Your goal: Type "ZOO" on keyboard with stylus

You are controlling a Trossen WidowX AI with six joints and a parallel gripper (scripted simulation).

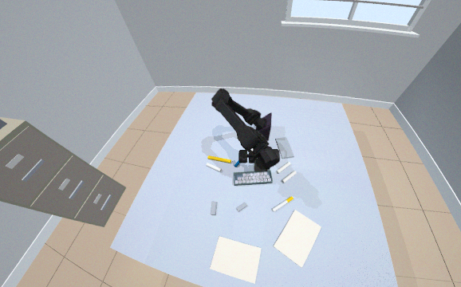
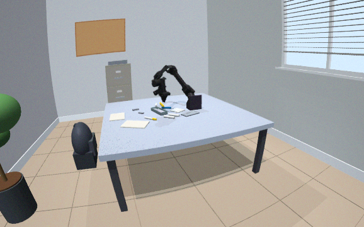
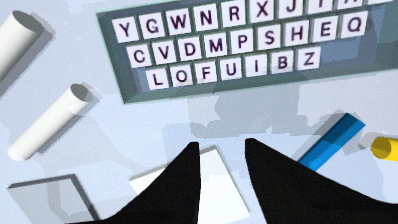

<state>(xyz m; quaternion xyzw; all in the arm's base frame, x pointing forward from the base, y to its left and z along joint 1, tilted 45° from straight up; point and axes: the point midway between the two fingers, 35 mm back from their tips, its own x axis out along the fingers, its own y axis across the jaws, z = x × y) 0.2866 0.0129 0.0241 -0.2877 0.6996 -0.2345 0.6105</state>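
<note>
My gripper tip is now 9 cm past the blue stylus, 9 cm to the left of it and 8 cm above it. Also, from my gripper tip: yellow marker 16 cm ahead, 15 cm to the left, 8 cm below; then yellow pen 5 cm behind, 23 cm to the right, 8 cm below; then white note 12 cm behind, 1 cm to the left, 9 cm below.
</note>
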